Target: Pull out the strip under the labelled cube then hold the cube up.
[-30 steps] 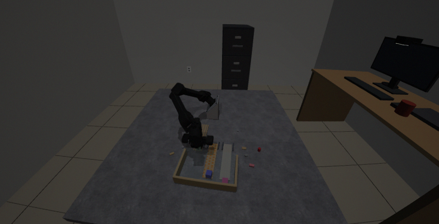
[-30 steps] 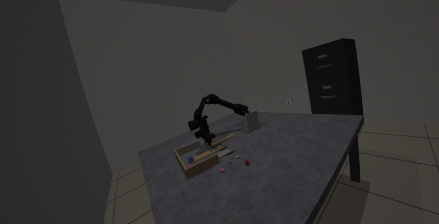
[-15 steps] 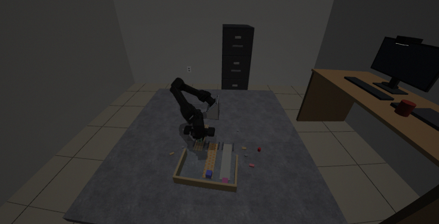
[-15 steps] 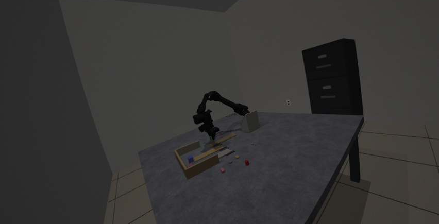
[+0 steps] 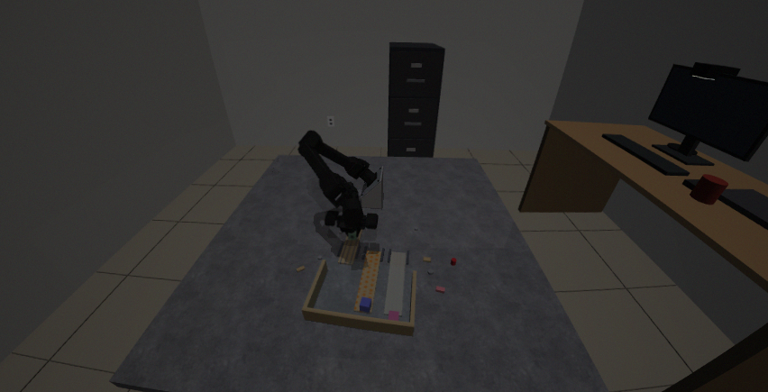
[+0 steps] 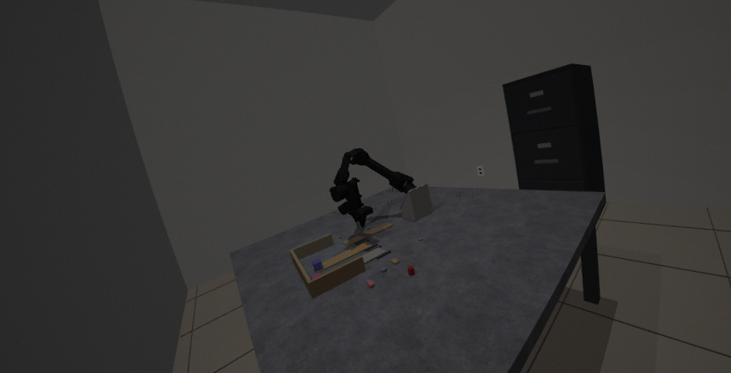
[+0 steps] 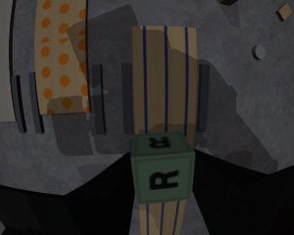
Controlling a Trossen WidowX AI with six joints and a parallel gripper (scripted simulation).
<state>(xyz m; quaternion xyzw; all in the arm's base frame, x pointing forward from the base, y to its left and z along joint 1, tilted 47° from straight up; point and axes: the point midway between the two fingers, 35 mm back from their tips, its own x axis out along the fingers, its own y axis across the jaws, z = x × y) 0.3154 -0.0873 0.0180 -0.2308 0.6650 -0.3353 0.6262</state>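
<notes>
Right now the striped strip is 50 mm below my gripper tip and 40 mm behind it.
</notes>
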